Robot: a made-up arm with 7 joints. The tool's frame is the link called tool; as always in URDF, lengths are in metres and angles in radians.
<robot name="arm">
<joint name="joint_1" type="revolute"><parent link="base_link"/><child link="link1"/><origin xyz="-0.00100 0.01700 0.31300" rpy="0.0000 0.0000 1.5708"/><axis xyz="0 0 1"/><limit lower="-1.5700" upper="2.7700" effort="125" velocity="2"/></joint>
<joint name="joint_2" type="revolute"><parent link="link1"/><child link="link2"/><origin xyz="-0.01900 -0.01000 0.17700" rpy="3.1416 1.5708 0.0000"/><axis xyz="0 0 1"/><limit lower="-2.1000" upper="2.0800" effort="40" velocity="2.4"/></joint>
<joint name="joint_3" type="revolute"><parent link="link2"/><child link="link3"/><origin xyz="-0.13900 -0.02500 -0.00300" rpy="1.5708 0.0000 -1.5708"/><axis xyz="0 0 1"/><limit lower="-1.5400" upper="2.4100" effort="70" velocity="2.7"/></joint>
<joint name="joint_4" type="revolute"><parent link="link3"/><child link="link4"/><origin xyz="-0.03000 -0.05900 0.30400" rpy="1.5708 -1.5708 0.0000"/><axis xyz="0 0 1"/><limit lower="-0.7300" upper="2.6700" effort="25" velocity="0.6"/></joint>
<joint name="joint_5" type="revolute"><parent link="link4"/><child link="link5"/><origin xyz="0.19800 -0.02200 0.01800" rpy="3.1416 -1.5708 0.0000"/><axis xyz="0 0 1"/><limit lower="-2.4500" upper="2.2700" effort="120" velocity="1.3"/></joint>
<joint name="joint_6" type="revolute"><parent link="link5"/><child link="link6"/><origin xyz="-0.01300 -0.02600 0.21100" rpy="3.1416 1.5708 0.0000"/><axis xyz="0 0 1"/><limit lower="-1.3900" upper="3.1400" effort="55" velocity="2.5"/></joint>
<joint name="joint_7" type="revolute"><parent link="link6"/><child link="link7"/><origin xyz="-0.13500 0.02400 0.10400" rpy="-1.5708 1.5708 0.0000"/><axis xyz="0 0 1"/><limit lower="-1.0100" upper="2.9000" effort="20" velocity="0.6"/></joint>
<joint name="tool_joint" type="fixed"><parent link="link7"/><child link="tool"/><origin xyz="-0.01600 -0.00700 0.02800" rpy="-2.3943 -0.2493 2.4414"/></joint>
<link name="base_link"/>
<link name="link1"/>
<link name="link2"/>
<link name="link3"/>
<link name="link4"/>
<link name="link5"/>
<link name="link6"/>
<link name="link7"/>
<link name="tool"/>
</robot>
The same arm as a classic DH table. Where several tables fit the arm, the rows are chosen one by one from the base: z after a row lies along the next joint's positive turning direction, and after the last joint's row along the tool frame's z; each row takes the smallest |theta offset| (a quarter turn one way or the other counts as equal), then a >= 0, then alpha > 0; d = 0 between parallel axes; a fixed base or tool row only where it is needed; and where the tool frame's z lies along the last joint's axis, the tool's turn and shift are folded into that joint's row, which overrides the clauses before.
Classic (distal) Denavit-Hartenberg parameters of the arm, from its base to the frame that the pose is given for. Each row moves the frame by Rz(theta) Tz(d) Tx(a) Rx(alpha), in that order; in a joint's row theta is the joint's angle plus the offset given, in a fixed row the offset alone. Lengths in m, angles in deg.
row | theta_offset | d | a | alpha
base (fixed) | -86.63 | 0.0000 | -0.0170 | 0.00
joint_1 | 86.63 | 0.4900 | 0.0100 | 90.00
joint_2 | 0.00 | 0.0160 | -0.0250 | -90.00
joint_3 | 0.00 | 0.4430 | 0.0300 | -90.00
joint_4 | 0.00 | 0.0770 | -0.0220 | 90.00
joint_5 | 0.00 | 0.4090 | 0.0260 | 90.00
joint_6 | 90.00 | 0.1170 | 0.1350 | 90.00
joint_7 | 34.97 | 0.0693 | 0.0034 | -135.31
tool (fixed) | -20.54 | 0.0243 | 0.0000 | 0.00
Joint limits (deg, base to tool): -89.95..158.71 -120.32..119.18 -88.24..138.08 -41.83..152.98 -140.37..130.06 -79.64..179.91 -57.87..166.16

